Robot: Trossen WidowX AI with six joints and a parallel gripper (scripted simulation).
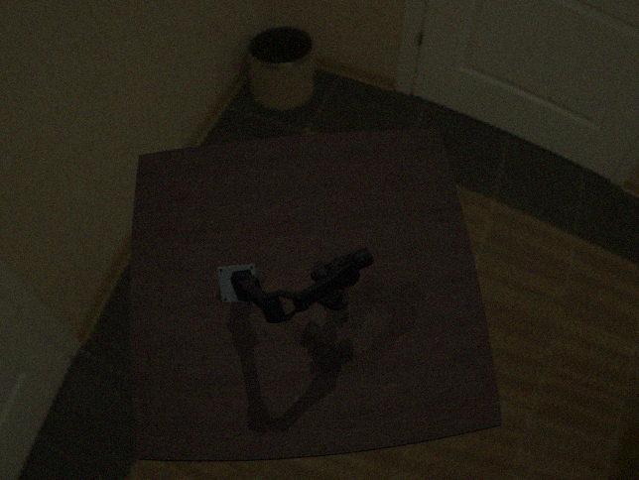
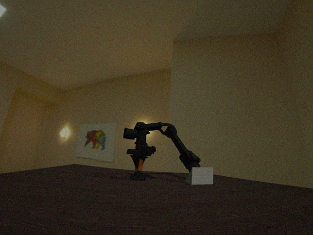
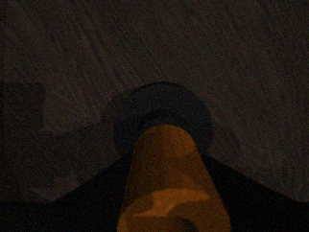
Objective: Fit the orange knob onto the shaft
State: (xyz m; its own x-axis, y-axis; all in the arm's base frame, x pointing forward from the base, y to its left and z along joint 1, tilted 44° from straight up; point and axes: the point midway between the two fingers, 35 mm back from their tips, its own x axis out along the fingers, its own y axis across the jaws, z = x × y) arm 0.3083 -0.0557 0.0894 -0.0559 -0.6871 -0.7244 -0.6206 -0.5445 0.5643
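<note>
Now: gripper tip 3 cm above the dark round pedestal. Also, from my gripper tip: orange knob: 2 cm above.
</note>
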